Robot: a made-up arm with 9 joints.
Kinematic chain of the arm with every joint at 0, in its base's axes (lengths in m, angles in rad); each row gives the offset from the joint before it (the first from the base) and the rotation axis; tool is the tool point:
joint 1: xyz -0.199 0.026 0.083 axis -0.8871 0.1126 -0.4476
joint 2: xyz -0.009 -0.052 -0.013 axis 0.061 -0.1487 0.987
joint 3: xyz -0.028 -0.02 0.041 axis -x
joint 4: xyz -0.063 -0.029 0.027 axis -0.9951 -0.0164 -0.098
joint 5: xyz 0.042 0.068 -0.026 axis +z
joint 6: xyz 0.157 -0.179 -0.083 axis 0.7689 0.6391 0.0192
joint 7: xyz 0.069 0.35 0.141 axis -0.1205 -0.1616 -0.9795
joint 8: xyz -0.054 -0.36 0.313 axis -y
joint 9: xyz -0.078 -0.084 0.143 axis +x
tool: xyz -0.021 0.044 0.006
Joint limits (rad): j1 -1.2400..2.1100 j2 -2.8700..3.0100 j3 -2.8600..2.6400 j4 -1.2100..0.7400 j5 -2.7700..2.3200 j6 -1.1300..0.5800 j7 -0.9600..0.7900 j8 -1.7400..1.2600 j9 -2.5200..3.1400
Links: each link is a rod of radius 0.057 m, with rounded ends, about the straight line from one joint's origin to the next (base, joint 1, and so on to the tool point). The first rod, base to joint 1, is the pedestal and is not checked.
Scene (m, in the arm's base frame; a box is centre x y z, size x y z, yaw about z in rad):
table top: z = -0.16
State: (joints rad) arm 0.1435 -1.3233 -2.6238 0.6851 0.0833 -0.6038 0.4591 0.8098 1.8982
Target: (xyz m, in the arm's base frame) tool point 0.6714 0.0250 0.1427
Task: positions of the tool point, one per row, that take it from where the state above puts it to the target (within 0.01 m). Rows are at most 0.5 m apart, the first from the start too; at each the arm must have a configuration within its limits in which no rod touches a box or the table.
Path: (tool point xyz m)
1: -0.6610 0.0943 0.0526
2: -0.6970 -0.2904 0.0388
3: -0.4971 -0.6429 0.1288
4: -0.1108 -0.8056 0.2593
5: 0.3186 -0.7077 0.3550
6: 0.5097 -0.5571 0.1840
7: 0.6440 -0.2928 0.0962
8: 0.6714 0.0250 0.1427

